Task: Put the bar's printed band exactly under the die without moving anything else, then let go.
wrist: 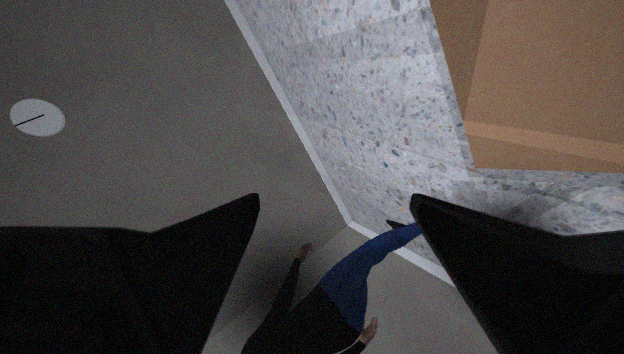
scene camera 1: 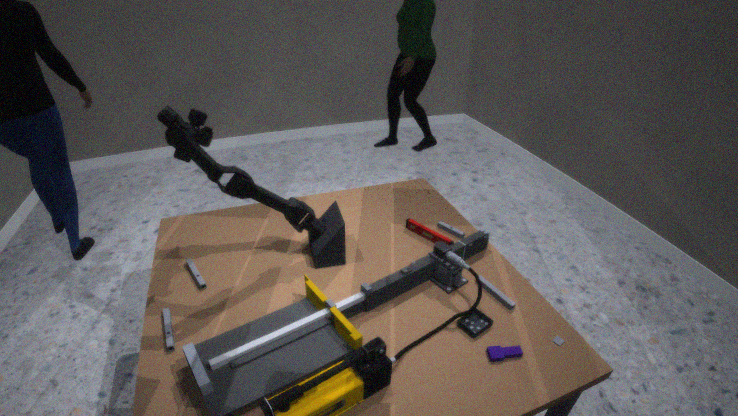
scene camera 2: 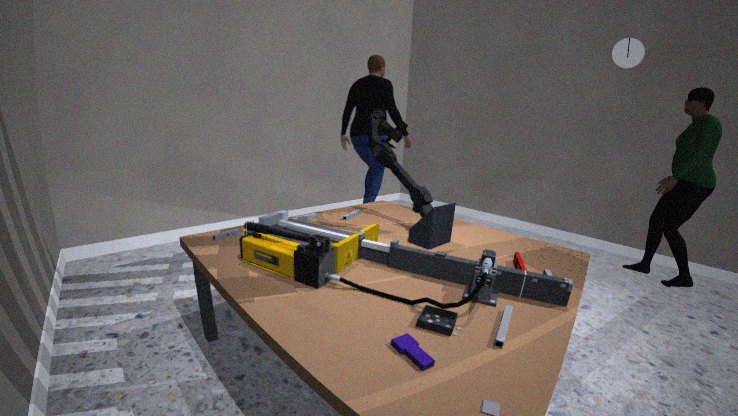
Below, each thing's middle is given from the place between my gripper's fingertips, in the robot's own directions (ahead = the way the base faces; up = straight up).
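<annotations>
The yellow and black pump unit [scene camera 1: 366, 370] is 340 mm below my hand, 390 mm to the left of it and 890 mm ahead of it. Going by their middles, of the things named here the yellow and black pump unit is the nearest to my hand. The purple piece [scene camera 2: 405, 344] is far ahead of my hand, far below it and far to the left of it.
</annotations>
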